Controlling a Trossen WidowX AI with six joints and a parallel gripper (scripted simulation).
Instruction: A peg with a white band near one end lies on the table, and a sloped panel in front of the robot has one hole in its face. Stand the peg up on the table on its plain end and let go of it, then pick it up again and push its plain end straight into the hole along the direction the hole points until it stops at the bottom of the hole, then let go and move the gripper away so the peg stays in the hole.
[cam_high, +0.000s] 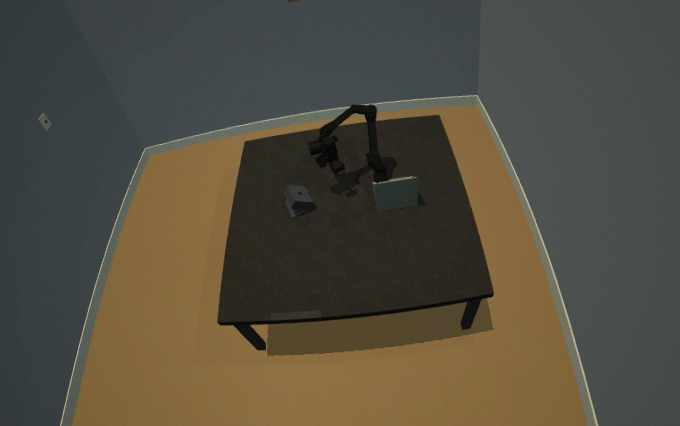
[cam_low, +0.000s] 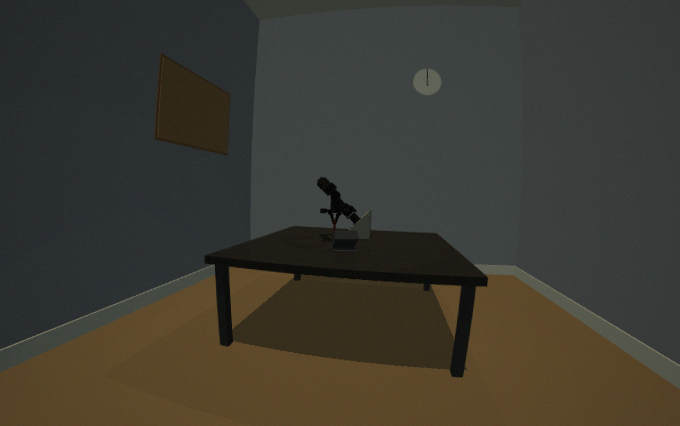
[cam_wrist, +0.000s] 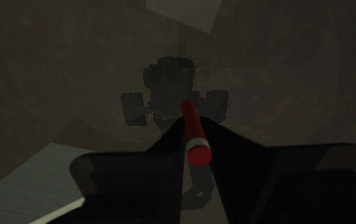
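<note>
Now: gripper tip 210 mm short of the grey sloped panel, 100 mm to the right of it and 60 mm above it. From my gripper tip the other things lie so: peg (20 mm above).
</note>
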